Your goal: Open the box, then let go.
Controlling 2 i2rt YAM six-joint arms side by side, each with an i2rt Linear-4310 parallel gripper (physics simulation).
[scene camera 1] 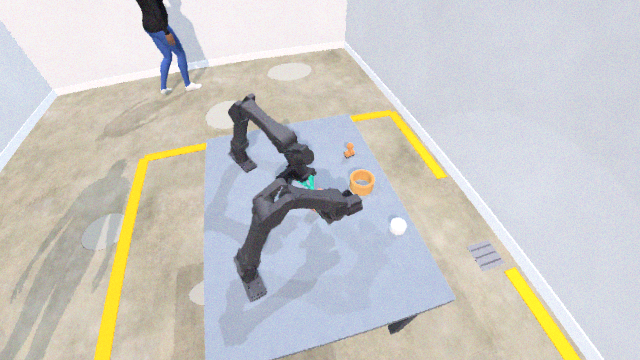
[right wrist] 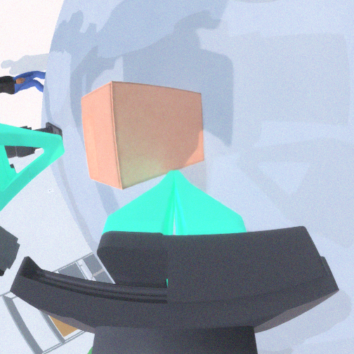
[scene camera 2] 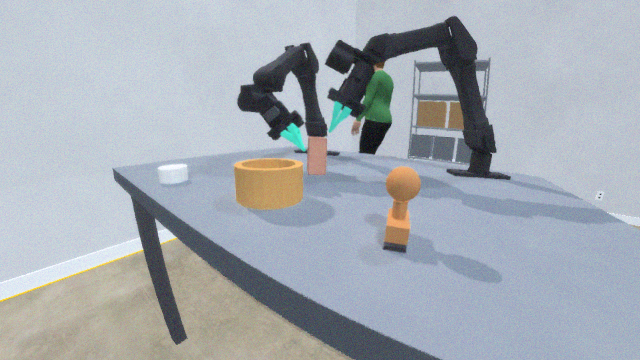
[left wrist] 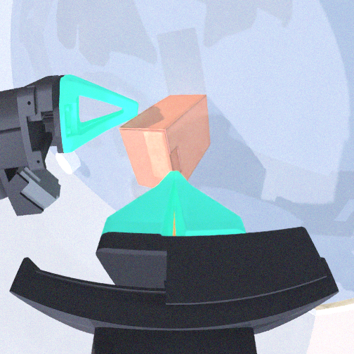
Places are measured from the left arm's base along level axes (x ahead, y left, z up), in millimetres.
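Pixels of known places: left gripper, fingertip midpoint: (scene camera 2: pixel 329 132); right gripper, fingertip midpoint: (scene camera 2: pixel 304 150); left arm's base, origin of the base link: (scene camera 1: pixel 242 160) (scene camera 2: pixel 478 175); right arm's base, origin of the base link: (scene camera 1: pixel 249 275).
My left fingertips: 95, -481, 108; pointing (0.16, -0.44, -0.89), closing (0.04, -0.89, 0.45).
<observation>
For each thing: its top centre in the pictures, then the offset to it from my left fingertips, as dx, dy, dz. Level surfaces: height alone.
- salmon-pink box, middle of its top: (scene camera 2: pixel 317 137) +9, -31, -15
- orange ring-shaped container, middle of its top: (scene camera 2: pixel 268 163) (scene camera 1: pixel 362 178) +242, -78, -49
- white round piece, middle of its top: (scene camera 2: pixel 172 166) (scene camera 1: pixel 398 224) +182, -343, -77
- table, its level: dz -108
A salmon-pink box (scene camera 2: pixel 317 156) (left wrist: pixel 187 135) (right wrist: pixel 155 132) stands upright on the table, with no open gap showing in its faces. In scene camera 1 it is mostly hidden behind the right arm. My left gripper (scene camera 2: pixel 330 131) (left wrist: pixel 173 178) (right wrist: pixel 62 144) is shut and empty, its teal tips above and to the right of the box in scene camera 2. My right gripper (scene camera 2: pixel 304 149) (left wrist: pixel 137 108) (right wrist: pixel 174 177) is shut and empty, its tips close to the box's upper left side in scene camera 2. Whether either one touches the box is unclear.
An orange ring-shaped container (scene camera 1: pixel 362 188) (scene camera 2: pixel 269 187) stands near the box. A white round piece (scene camera 1: pixel 398 226) (scene camera 2: pixel 173 174) lies near the table edge. An orange ball-topped figure (scene camera 1: pixel 349 150) (scene camera 2: pixel 398 227) stands on the table (scene camera 1: pixel 390 280) (scene camera 2: pixel 475 300). The two arms stand close together.
</observation>
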